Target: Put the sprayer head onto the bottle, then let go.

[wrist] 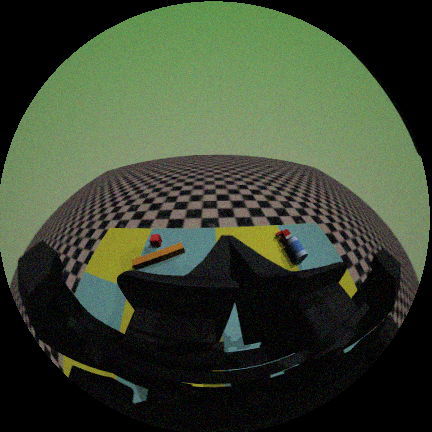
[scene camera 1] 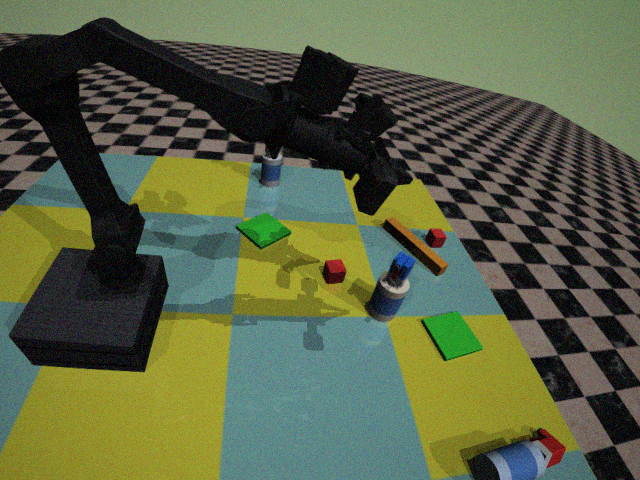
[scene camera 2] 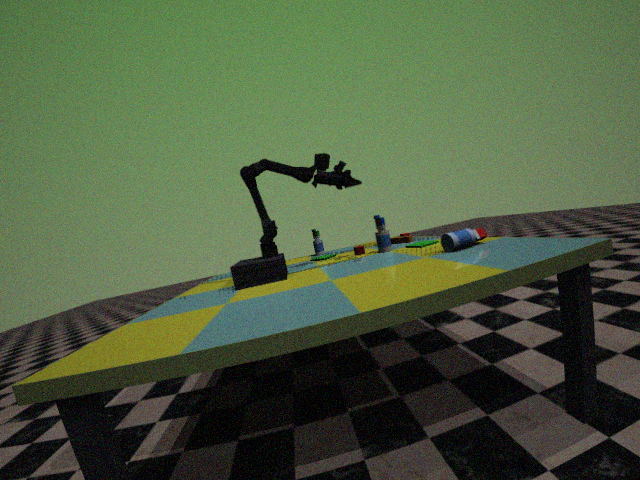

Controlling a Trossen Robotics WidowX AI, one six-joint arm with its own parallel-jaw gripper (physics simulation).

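Where they show: gripper, fingertip midpoint: (wrist: pixel 225 240) (scene camera 1: pixel 410 180) (scene camera 2: pixel 361 182); arm's base at its link origin: (scene camera 1: pixel 121 279) (scene camera 2: pixel 269 256).
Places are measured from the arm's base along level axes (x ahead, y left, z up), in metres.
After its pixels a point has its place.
Observation:
A bottle (scene camera 1: pixel 387 303) {x 0.505, y -0.059, z -0.029 m} (scene camera 2: pixel 383 243) {x 0.504, y -0.058, z -0.049 m} with a white top and a blue band stands upright on the table. The blue sprayer head (scene camera 1: pixel 402 266) {x 0.503, y -0.054, z 0.073 m} (scene camera 2: pixel 379 222) {x 0.510, y -0.045, z 0.047 m} sits upright on the bottle's top; how firmly it is seated I cannot tell. My gripper (scene camera 1: pixel 368 208) (scene camera 2: pixel 359 181) {x 0.467, y -0.034, z 0.241 m} (wrist: pixel 225 240) {x 0.467, y -0.034, z 0.241 m} is shut and empty, its fingertips meeting. It hangs in the air, well above the height of the bottle and head and apart from them. The bottle and its blue head do not show in the wrist view.
Behind stands another bottle (scene camera 1: pixel 271 170) {x 0.315, y 0.465, z -0.029 m} (scene camera 2: pixel 318 246) {x 0.310, y 0.466, z -0.034 m}. A red-headed bottle (scene camera 1: pixel 519 461) {x 0.616, y -0.391, z -0.028 m} (scene camera 2: pixel 459 239) {x 0.597, y -0.419, z -0.052 m} (wrist: pixel 295 248) {x 0.611, y -0.369, z -0.036 m} lies on its side. Red cubes (scene camera 1: pixel 334 271) {x 0.423, y 0.056, z -0.051 m} (scene camera 1: pixel 435 238) {x 0.751, y 0.173, z -0.056 m}, an orange bar (scene camera 1: pixel 415 246) {x 0.677, y 0.149, z -0.063 m} (wrist: pixel 158 255) {x 0.678, y 0.157, z -0.059 m} and green plates (scene camera 1: pixel 263 230) {x 0.279, y 0.237, z -0.080 m} (scene camera 1: pixel 452 335) {x 0.657, y -0.121, z -0.080 m} lie around.

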